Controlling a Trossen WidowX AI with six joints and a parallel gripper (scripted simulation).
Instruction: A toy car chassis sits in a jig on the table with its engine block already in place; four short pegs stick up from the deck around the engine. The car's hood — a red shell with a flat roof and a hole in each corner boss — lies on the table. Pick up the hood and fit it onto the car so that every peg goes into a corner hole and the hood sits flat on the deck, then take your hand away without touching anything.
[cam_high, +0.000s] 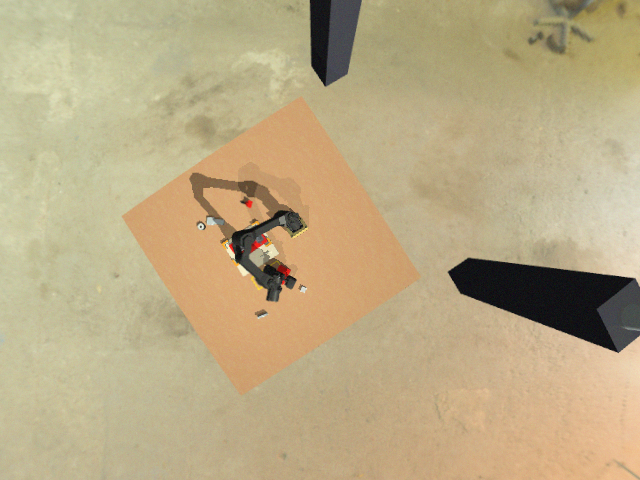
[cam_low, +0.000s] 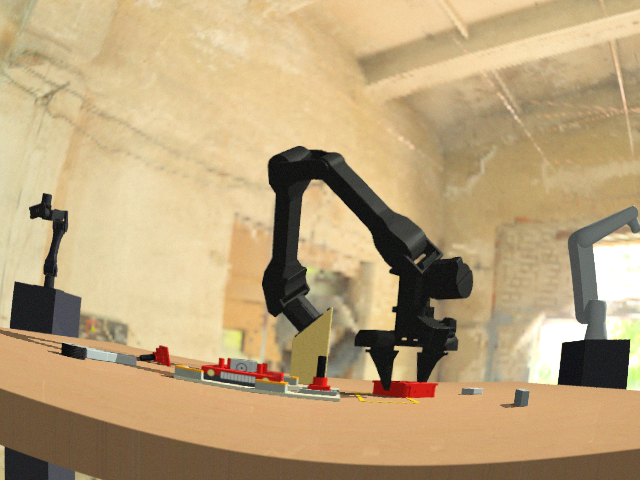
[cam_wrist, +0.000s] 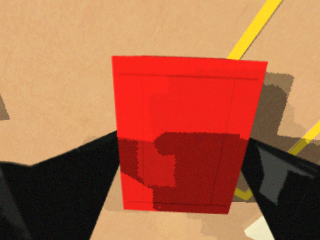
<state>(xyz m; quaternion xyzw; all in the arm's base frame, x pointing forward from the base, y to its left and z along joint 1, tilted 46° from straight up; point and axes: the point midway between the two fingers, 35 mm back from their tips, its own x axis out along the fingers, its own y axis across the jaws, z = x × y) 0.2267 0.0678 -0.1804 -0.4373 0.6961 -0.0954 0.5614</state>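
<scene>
Now: gripper tip 110 mm short of the grey engine block, 250 mm to the left of it and 10 mm below it. The rest, counted from my gripper tip: cream jig 80 mm ahead, 240 mm to the right; then red hood 10 mm above.
</scene>
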